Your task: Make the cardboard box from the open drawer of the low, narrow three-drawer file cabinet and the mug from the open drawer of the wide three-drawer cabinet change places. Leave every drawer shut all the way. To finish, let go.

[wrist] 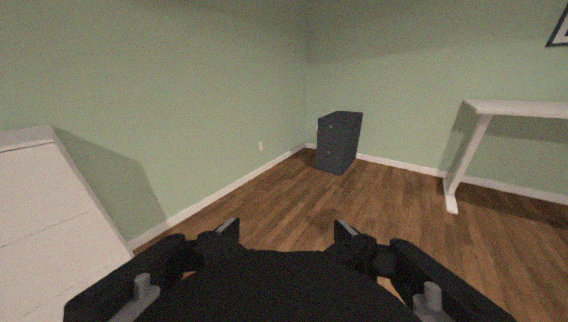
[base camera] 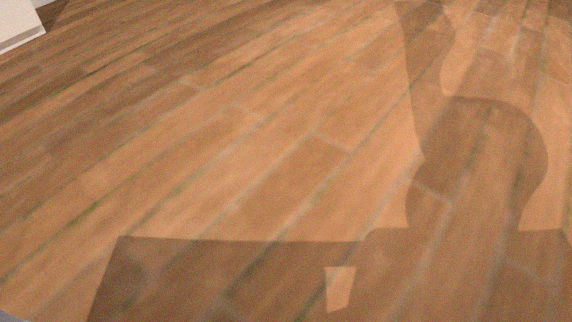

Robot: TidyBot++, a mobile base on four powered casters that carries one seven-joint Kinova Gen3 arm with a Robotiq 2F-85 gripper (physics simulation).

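Observation:
My gripper [wrist: 286,229] is open and empty, its fingers spread wide in the wrist view. The wide white cabinet [wrist: 45,195] stands at the left edge of the wrist view, cut off by the frame; the parts of its drawer fronts that show look flush. A low, narrow dark grey cabinet [wrist: 338,142] stands well ahead in the room corner. Two small knobs show on it; it is too small to tell how its drawers stand. The cardboard box and the mug do not show in either view.
A white table [wrist: 520,108] stands against the wall at the right of the wrist view, and its leg reaches the floor. A white furniture corner [base camera: 19,22] shows at the top left of the base view. The arm's shadow falls across the wooden floor [base camera: 225,150].

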